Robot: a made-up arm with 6 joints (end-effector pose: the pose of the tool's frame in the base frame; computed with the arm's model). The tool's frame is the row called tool. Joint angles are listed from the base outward.
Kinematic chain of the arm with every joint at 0, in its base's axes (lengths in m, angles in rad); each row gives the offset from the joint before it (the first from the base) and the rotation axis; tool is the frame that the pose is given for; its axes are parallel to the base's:
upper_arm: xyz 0 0 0.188 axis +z
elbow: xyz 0 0 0 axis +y
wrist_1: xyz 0 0 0.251 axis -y
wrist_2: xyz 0 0 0 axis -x
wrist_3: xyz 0.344 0 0 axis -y
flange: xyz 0 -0.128 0 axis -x
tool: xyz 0 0 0
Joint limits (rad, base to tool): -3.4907..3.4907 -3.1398..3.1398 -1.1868..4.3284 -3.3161..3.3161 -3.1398..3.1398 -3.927..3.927
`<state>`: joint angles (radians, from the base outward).
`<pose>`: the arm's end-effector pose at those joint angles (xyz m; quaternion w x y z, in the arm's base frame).
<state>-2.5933 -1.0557 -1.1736 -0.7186 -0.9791 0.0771</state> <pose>-0.1469 0.0232 0.1875 0.3787 0.5422 -0.1472 -0.7355</pose>
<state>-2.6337 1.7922 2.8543 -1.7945 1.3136 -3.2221</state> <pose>-0.4418 -0.2784 0.3725 0.3664 -0.0216 -0.2140 0.9053</pose>
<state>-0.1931 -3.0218 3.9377 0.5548 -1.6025 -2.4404</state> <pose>0.1716 -0.1444 0.2067 0.3541 0.7569 -0.1598 -0.5255</pose>
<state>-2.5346 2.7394 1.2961 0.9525 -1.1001 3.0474</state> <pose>-0.2439 -0.0791 -0.3709 0.6819 -0.1210 0.2585 0.6735</pose>
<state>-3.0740 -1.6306 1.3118 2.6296 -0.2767 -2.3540</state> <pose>0.6063 -0.0708 0.1796 0.1440 0.9842 0.1028 -0.0069</pose>
